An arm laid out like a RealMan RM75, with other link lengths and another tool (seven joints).
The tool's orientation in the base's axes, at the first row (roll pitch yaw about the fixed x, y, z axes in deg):
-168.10, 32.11, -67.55
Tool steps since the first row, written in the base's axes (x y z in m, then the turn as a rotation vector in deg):
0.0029, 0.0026, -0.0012, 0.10, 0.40, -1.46
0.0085, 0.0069, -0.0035, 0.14, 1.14, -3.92
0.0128, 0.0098, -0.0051, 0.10, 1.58, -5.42
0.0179, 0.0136, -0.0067, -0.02, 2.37, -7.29
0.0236, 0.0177, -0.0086, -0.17, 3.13, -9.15
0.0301, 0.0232, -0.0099, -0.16, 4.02, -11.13
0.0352, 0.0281, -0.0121, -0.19, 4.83, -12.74
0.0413, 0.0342, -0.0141, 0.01, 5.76, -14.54
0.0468, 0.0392, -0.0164, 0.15, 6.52, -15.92
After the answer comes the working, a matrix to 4 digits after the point.
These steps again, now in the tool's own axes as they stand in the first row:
-0.0005, -0.0032, 0.0024, 0.50, 0.05, 1.43
-0.0008, -0.0093, 0.0067, 1.24, 0.24, 3.89
-0.0008, -0.0139, 0.0096, 1.68, 0.42, 5.38
-0.0013, -0.0195, 0.0130, 2.01, 0.65, 7.37
-0.0017, -0.0256, 0.0168, 2.36, 0.91, 9.34
-0.0032, -0.0331, 0.0209, 2.72, 1.00, 11.48
-0.0042, -0.0388, 0.0255, 2.93, 1.09, 13.26
-0.0059, -0.0459, 0.0305, 3.22, 0.96, 15.27
-0.0068, -0.0521, 0.0351, 3.41, 0.86, 16.84

The tool's axes in the first row as the columns of a matrix, in the base's axes (rounded; the answer above uses it unrounded):
0.3235, -0.9462, -0.0080
-0.7828, -0.2724, 0.5594
-0.5315, -0.1747, -0.8288

